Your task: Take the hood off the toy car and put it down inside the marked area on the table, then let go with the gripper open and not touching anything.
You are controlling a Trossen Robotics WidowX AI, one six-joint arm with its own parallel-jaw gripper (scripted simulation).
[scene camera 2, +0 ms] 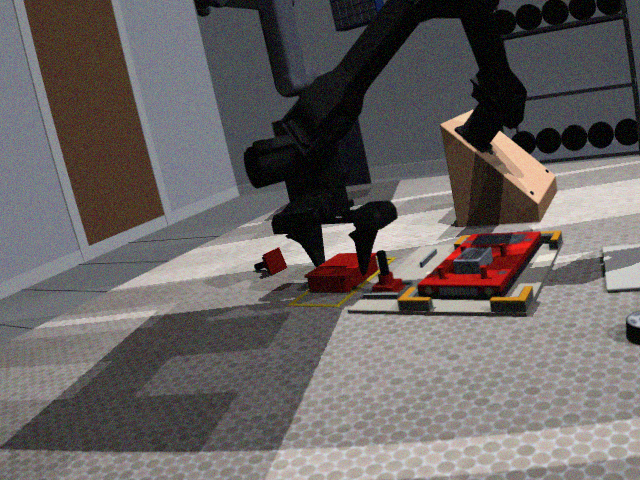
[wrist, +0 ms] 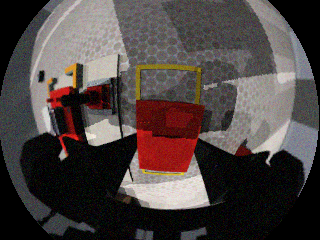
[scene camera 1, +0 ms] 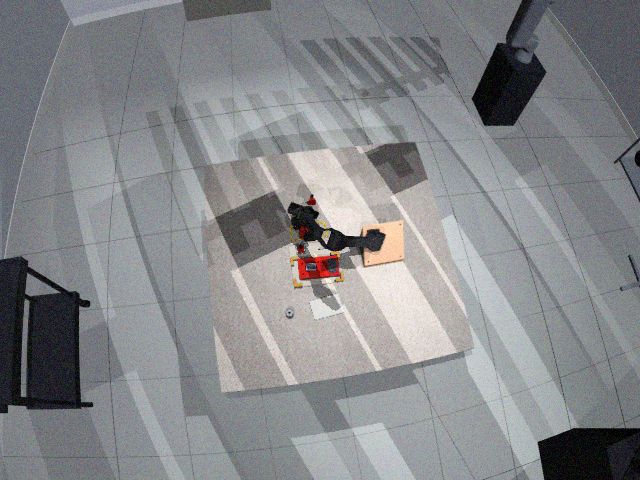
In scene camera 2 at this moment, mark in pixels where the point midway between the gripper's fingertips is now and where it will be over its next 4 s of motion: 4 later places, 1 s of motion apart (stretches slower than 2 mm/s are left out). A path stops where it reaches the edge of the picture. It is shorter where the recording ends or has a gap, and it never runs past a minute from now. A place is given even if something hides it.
The gripper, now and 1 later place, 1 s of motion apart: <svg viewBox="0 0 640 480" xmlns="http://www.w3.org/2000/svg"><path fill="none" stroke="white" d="M343 273L333 227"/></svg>
